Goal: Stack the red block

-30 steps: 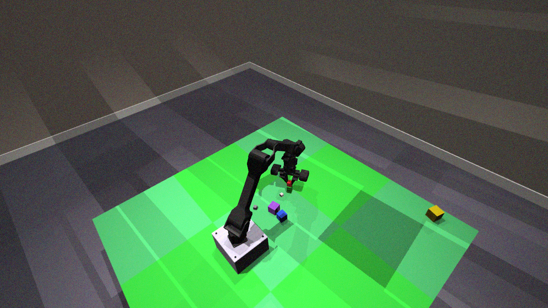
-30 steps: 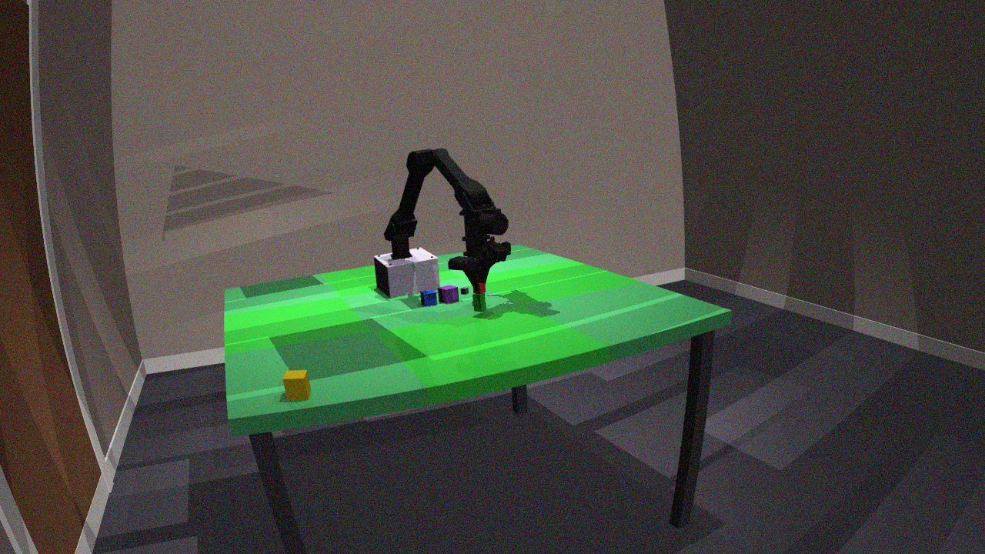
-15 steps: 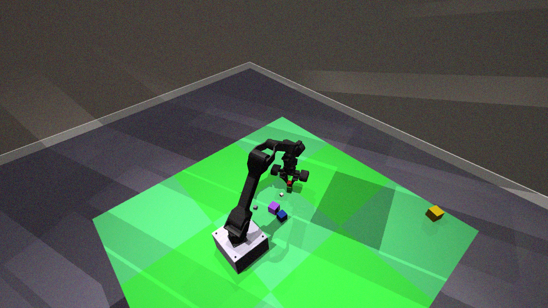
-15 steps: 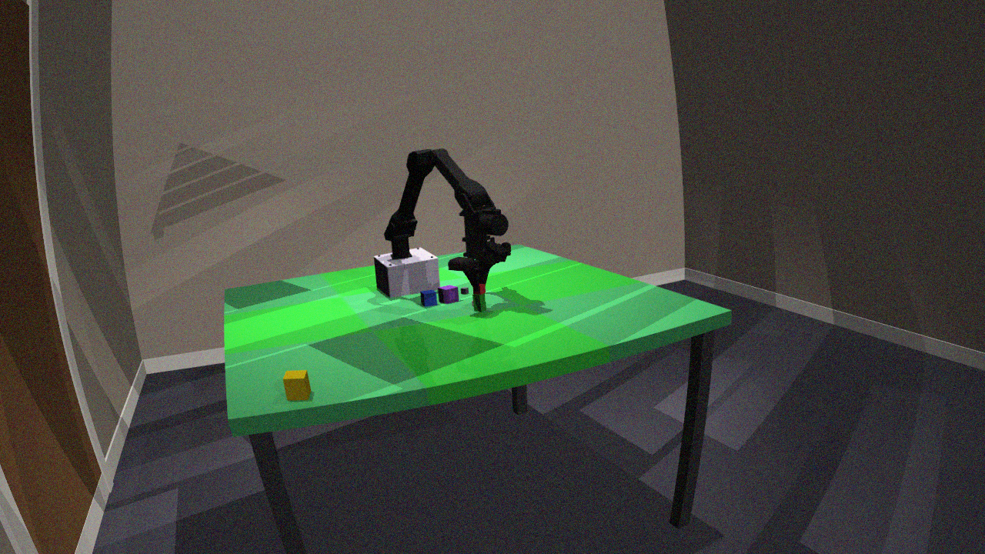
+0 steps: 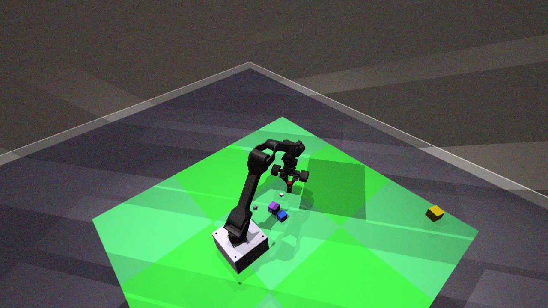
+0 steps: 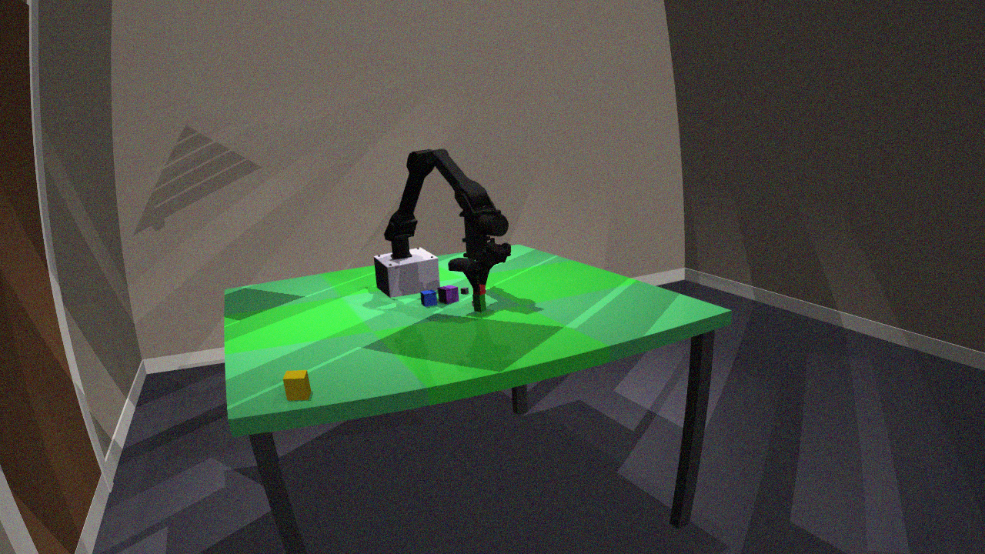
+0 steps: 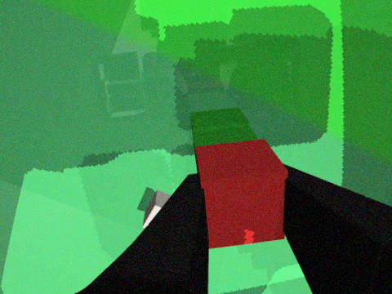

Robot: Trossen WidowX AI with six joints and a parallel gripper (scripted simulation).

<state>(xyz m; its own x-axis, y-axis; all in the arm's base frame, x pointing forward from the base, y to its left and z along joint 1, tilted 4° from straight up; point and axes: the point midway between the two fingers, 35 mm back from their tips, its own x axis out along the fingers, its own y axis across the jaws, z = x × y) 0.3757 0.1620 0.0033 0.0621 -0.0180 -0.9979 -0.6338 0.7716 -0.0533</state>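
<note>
Now: the red block right at my gripper tip. Round my gripper tip: purple cube: 140 mm behind, 60 mm to the right, 30 mm below; then blue cube: 130 mm behind, 120 mm to the right, 40 mm below; then white cube: 50 mm below, 50 mm behind.
</note>
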